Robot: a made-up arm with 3 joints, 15 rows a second.
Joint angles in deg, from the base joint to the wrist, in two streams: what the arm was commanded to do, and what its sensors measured. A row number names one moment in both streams.
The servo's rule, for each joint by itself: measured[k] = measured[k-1] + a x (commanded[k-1-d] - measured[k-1]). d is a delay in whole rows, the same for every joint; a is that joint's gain. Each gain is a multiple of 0.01, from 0.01 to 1. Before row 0 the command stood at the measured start. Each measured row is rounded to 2 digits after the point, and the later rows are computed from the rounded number. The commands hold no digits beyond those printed.
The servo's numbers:
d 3
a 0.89 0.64 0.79
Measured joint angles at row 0:
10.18 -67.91 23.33
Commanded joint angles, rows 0 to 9:
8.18 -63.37 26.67
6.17 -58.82 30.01
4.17 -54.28 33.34
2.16 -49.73 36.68
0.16 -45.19 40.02
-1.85 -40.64 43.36
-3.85 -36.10 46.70
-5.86 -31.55 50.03
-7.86 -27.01 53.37
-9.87 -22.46 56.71
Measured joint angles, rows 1 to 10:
10.18 -67.91 23.33
10.18 -67.91 23.33
10.18 -67.91 23.33
8.40 -65.00 25.97
6.42 -61.04 29.16
4.42 -56.71 32.46
2.41 -52.24 35.79
0.41 -47.73 39.13
-1.60 -43.19 42.47
-3.60 -38.65 45.81

